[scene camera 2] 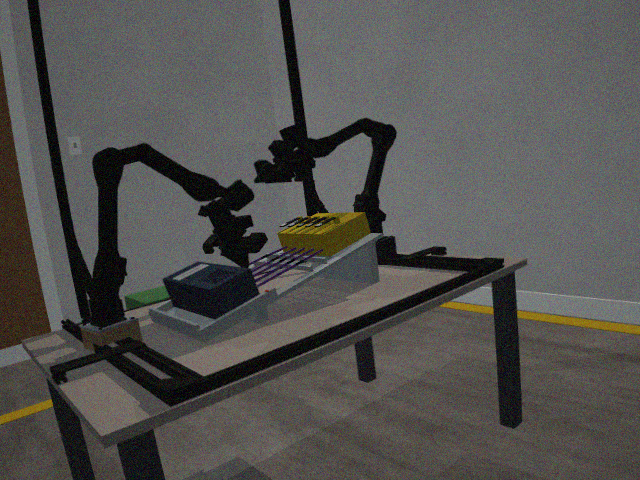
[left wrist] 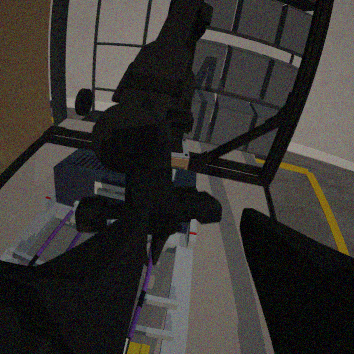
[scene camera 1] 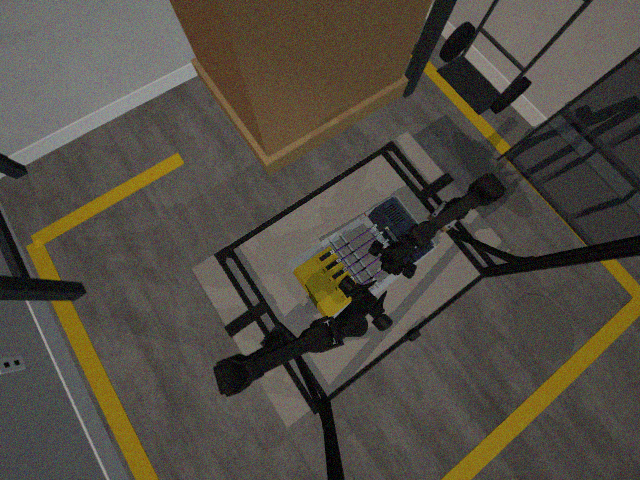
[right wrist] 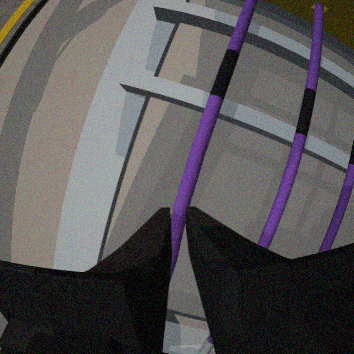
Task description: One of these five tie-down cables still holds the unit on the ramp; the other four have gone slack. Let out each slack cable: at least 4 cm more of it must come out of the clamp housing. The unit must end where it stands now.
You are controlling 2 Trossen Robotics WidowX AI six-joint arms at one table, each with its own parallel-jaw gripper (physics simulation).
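The dark blue unit (scene camera 1: 392, 215) (scene camera 2: 212, 289) (left wrist: 72, 181) stands at the low end of the grey ramp (scene camera 2: 356, 268) (right wrist: 92, 175). The yellow clamp housing (scene camera 1: 310, 276) (scene camera 2: 330, 241) (left wrist: 139, 348) with black levers (scene camera 2: 310, 222) stands at the high end. Purple cables run between them. My right gripper (scene camera 1: 388, 263) (scene camera 2: 242, 260) (left wrist: 149, 263) (right wrist: 177, 216) is shut on the outermost purple cable (left wrist: 150, 270) (right wrist: 195, 155); a neighbouring cable (right wrist: 290, 185) passes beside its fingers. My left gripper (scene camera 1: 381, 299) (scene camera 2: 260, 174) is partly open and empty, above the cables near the housing. The lever numbers are not readable.
Two pale crossbars span the ramp beneath the cables in the right wrist view. A green block (scene camera 2: 147, 296) lies behind the unit. A black frame (scene camera 2: 310, 338) runs along the edge of the table (scene camera 2: 103, 408). The two grippers are close together.
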